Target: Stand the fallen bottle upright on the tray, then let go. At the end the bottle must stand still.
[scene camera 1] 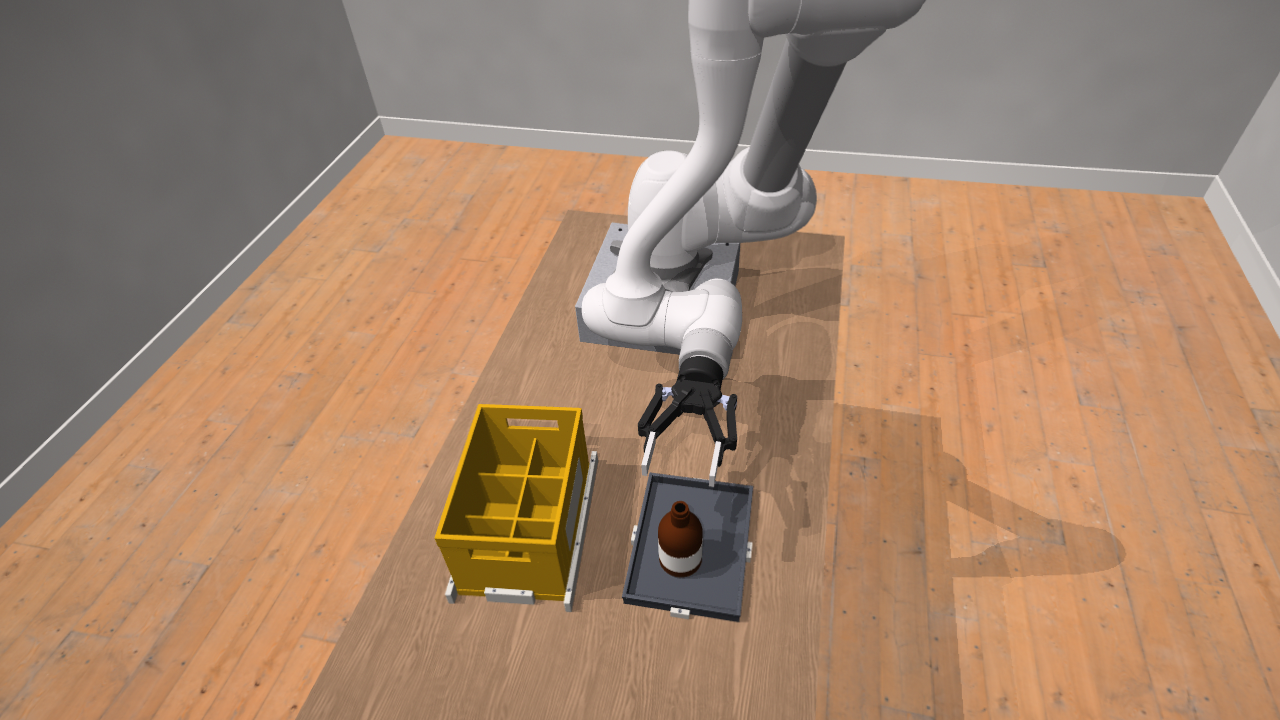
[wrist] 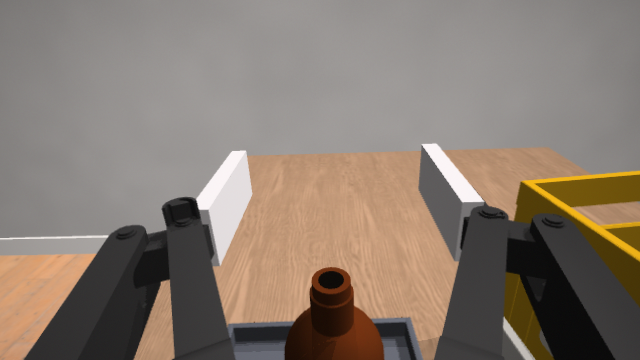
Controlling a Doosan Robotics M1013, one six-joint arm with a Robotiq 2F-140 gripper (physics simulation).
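Seen in the pictures: gripper, fingertip midpoint: (scene camera 1: 677,475) (wrist: 333,170); arm's base, link origin: (scene camera 1: 663,266).
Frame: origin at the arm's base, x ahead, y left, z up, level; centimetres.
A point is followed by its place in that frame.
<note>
A brown bottle (scene camera 1: 680,540) {x 65.8, y 30.8, z 1.1 cm} (wrist: 332,320) {x 61.6, y 29.3, z 3.8 cm} with a white label stands upright on the dark grey tray (scene camera 1: 641,537) {x 61.7, y 21.7, z -9.6 cm} (wrist: 260,326) {x 69.9, y 39.0, z -7.6 cm}. Its base rests on the tray floor, a little left of the tray's middle in the scene view. In the wrist view its neck and shoulder show at the bottom edge; its label and base are out of that view. My gripper (scene camera 1: 681,461) {x 62.9, y 29.2, z 13.8 cm} (wrist: 333,170) {x 62.9, y 29.2, z 13.8 cm} is open and empty. It is above and behind the bottle, on the robot's side, near the tray's back edge, and its fingers are apart from the bottle.
A yellow crate (scene camera 1: 505,540) {x 79.5, y 7.9, z 7.4 cm} (wrist: 560,200) {x 77.8, y 11.5, z 5.4 cm} with compartments stands left of the tray in the scene view and at the right in the wrist view. Light metal rails (scene camera 1: 581,528) {x 65.5, y 12.0, z -7.2 cm} edge the crate. Small brackets sit around the tray on the wooden table top (scene camera 1: 501,662) {x 90.3, y 10.4, z -10.1 cm}.
</note>
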